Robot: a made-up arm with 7 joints. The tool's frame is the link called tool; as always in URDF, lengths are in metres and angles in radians. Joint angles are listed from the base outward.
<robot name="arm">
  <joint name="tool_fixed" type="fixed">
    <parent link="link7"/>
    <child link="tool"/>
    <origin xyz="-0.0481 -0.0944 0.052" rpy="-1.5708 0 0"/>
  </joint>
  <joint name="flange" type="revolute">
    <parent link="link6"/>
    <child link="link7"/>
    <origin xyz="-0.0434 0.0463 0.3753" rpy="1.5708 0 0"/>
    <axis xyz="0 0 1"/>
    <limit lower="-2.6" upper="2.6"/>
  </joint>
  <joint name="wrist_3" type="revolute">
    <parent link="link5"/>
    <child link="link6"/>
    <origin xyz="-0.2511 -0.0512 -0.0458" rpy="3.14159 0 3.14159"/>
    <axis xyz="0 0 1"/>
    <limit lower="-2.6" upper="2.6"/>
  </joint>
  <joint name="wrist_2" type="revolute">
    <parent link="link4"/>
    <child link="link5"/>
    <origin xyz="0.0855 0.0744 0.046" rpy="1.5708 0 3.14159"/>
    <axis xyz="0 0 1"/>
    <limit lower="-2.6" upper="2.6"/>
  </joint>
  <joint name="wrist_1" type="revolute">
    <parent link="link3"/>
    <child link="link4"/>
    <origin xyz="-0.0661 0.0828 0.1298" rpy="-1.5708 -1.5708 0"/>
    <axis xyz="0 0 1"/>
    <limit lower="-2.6" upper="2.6"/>
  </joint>
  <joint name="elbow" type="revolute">
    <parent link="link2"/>
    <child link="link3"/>
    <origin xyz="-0.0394 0.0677 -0.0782" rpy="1.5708 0 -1.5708"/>
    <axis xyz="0 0 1"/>
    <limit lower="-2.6" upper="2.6"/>
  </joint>
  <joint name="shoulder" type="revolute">
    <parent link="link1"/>
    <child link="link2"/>
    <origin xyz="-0.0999 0.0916 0.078" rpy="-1.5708 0 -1.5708"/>
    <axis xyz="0 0 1"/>
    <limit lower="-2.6" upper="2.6"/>
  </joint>
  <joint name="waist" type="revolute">
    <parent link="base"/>
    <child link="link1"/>
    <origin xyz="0 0 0.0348" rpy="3.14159 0 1.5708"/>
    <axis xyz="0 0 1"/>
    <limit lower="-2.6" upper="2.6"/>
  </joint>
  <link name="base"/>
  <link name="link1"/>
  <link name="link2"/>
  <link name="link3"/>
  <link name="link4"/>
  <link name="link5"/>
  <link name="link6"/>
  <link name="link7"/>
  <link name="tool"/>
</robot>
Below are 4 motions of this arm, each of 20 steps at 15 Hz.
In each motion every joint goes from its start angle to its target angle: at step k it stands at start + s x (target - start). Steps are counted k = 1, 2, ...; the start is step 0. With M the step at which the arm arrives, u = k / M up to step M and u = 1 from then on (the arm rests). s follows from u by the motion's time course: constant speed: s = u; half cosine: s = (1 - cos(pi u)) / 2; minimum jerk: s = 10 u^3 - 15 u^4 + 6 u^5.
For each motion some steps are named. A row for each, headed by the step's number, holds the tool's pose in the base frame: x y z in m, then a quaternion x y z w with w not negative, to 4 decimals.
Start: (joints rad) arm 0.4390 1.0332 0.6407 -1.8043 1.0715 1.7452 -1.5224
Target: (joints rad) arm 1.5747 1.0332 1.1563 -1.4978 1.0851 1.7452 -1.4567
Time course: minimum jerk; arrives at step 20
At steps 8, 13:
8: -0.3029 -0.2191 0.1291 0.1929 0.3709 -0.4207 0.8051
13: -0.3881 -0.0381 0.1154 0.3934 0.2566 -0.6120 0.6363

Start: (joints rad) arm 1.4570 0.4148 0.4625 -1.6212 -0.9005 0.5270 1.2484
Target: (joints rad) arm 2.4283 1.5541 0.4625 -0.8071 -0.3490 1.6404 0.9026
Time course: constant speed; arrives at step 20
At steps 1, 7, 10, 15, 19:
1: -0.0386 -0.2433 0.4760 -0.5330 -0.6091 0.1116 0.5765
7: -0.2348 -0.4612 0.3632 -0.3740 -0.5529 -0.0972 0.7382
10: -0.3667 -0.5063 0.2514 -0.2770 -0.5421 -0.2025 0.7671
15: -0.5710 -0.4530 0.0085 -0.1109 -0.5588 -0.3571 0.7402
19: -0.6627 -0.3048 -0.2068 0.0079 -0.6039 -0.4484 0.6590

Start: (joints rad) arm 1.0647 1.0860 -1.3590 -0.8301 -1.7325 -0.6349 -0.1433
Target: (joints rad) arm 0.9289 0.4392 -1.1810 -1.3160 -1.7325 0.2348 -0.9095
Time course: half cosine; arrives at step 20
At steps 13, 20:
13: 0.1502 0.1050 -0.0581 -0.5281 0.4730 0.5645 0.4227
20: 0.1409 0.1387 -0.0430 -0.6808 0.4719 0.4965 0.2596

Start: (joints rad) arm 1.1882 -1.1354 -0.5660 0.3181 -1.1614 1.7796 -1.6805
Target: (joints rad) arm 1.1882 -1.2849 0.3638 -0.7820 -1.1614 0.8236 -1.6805
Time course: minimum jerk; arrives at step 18
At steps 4, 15, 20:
4: 0.2952 -0.0046 0.6204 -0.6052 0.7582 0.1394 0.1985
15: -0.3344 0.4268 0.2577 -0.7481 0.2561 -0.4585 0.4057
20: -0.3540 0.4220 0.2316 -0.7419 0.2246 -0.4733 0.4185

